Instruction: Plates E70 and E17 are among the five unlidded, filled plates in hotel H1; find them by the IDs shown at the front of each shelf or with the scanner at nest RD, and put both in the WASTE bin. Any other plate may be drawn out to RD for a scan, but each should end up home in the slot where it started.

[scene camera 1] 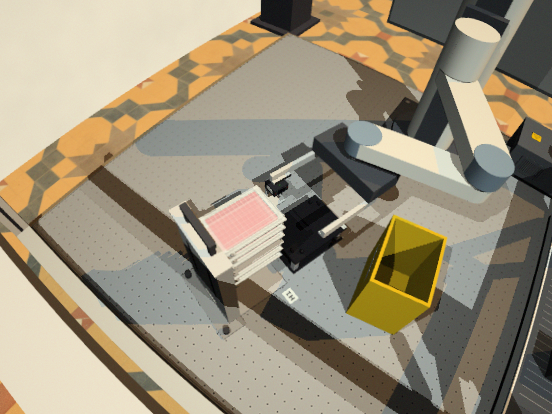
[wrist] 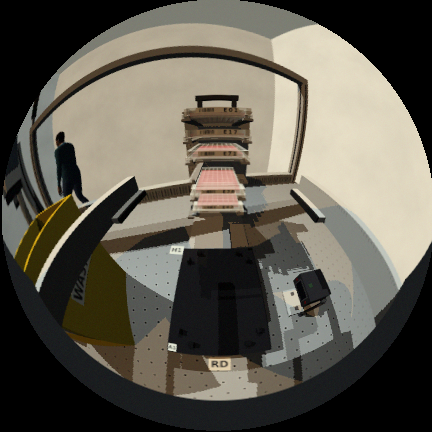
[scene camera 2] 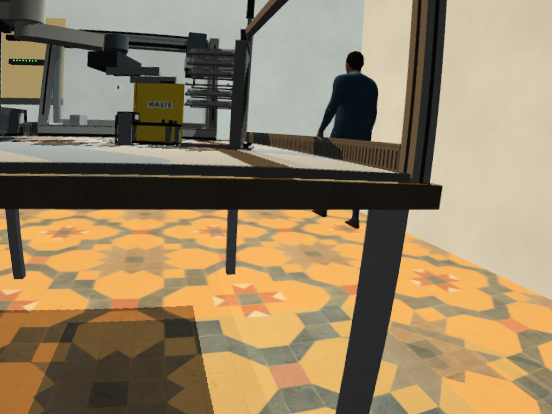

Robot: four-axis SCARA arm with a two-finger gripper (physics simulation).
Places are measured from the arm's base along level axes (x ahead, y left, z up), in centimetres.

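Where they show: gripper, fingertip midpoint: [scene camera 1: 295, 205] [wrist: 217, 180] [scene camera 2: 168, 76]; arm's base at its link origin: [scene camera 1: 426, 140].
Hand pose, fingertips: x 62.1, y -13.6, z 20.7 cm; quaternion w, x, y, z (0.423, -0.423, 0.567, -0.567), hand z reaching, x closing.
Each offset is from my fingertips to the top centre of the thing.
Hotel H1 [scene camera 1: 222, 267] [scene camera 2: 240, 95] [wrist: 217, 98] holds a stack of plates. Its top plate {dy -3.6, dx +12.3, dz +7.3 cm} [scene camera 1: 243, 218] shows pink fill in scene camera 1. In the wrist view, plate E17 {dy -3.6, dx +12.3, dz +4.5 cm} [wrist: 218, 132] is in the second shelf from the top, and the third label starts with E7 but its last digit is unclear. The lowest labels are unreadable. The yellow WASTE bin {dy +24.6, dx -3.4, dz +0.5 cm} [scene camera 1: 370, 310] [scene camera 2: 159, 95] [wrist: 110, 305] stands at the side. Nest RD {dy +1.3, dx -4.6, dz -12.5 cm} [scene camera 1: 295, 250] [wrist: 200, 300] is black and bears no plate. My gripper [scene camera 1: 301, 204] [scene camera 2: 166, 75] [wrist: 217, 180] is open and empty, above RD, facing the hotel.
The small black scanner {dy -11.3, dx -9.6, dz -11.1 cm} [scene camera 1: 276, 186] [wrist: 311, 287] stands beside RD, opposite the bin. The H1 tag {dy +7.4, dx +9.7, dz -19.4 cm} [scene camera 1: 290, 295] [wrist: 176, 250] lies by the hotel's foot. A person [scene camera 2: 355, 107] [wrist: 68, 162] stands beyond the table. The bin is close to one finger's side in the wrist view.
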